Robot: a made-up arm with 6 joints.
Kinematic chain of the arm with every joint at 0, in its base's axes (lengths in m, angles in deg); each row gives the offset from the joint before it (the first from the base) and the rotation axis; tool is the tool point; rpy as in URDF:
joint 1: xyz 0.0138 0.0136 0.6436 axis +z
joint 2: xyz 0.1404 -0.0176 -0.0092 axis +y
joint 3: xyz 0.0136 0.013 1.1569 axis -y
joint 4: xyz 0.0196 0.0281 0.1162 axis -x
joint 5: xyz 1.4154 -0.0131 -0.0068 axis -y
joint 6: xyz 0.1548 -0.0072 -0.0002 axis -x
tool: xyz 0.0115 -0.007 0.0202 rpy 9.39 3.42 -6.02
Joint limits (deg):
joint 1: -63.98..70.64
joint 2: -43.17..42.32
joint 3: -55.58..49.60
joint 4: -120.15..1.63
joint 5: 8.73..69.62
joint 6: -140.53..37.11
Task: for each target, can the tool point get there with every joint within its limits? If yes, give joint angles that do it. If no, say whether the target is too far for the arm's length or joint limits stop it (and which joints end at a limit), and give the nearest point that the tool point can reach.
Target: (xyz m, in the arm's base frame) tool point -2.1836 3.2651 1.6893
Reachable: no: too far | nearest point 0.7523 2.2335 1.6893 | short by 3.112 m
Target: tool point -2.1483 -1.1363 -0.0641
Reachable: no: joint limits stop it (at a limit: joint 1, joint 2, joint 3, joint 5) | nearest point 0.2479 -0.7583 0.0078 | short by 2.427 m
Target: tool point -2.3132 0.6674 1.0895
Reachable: no: joint limits stop it (at a limit: joint 2, joint 3, joint 4, joint 5) | nearest point -0.9347 0.2801 2.9456 | short by 2.344 m
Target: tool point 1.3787 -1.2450 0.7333
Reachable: yes | joints -39.86 23.98 -18.18 -77.83 38.40 19.47
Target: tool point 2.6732 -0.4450 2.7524
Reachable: no: too far | nearest point 2.1582 -0.3562 2.3198 | short by 0.678 m
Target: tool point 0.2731 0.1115 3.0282
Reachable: yes | joints 46.77 -28.09 33.55 -86.44 61.65 -49.76
